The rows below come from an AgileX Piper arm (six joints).
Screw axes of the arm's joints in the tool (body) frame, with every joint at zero. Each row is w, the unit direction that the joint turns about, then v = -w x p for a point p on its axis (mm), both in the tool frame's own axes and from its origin. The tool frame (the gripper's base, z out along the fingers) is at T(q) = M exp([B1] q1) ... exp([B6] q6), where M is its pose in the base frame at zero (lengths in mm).
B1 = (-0.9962, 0, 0.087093, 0, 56.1, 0)
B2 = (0, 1, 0, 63.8, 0, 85)
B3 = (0, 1, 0, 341.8, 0, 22)
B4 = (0, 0, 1, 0, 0, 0)
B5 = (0, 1, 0, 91, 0, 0)
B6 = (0, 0, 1, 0, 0, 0)
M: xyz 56.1 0 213.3 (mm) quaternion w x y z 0.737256 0 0.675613 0
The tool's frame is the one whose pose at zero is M.
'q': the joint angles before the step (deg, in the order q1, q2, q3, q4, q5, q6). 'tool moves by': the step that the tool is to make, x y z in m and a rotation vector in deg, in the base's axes. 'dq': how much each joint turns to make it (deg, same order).
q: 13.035 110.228 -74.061 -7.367 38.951 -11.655
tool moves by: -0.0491 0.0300 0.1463 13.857 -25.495 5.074
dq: 5.212 -21.426 0.010 8.612 -6.992 -3.177
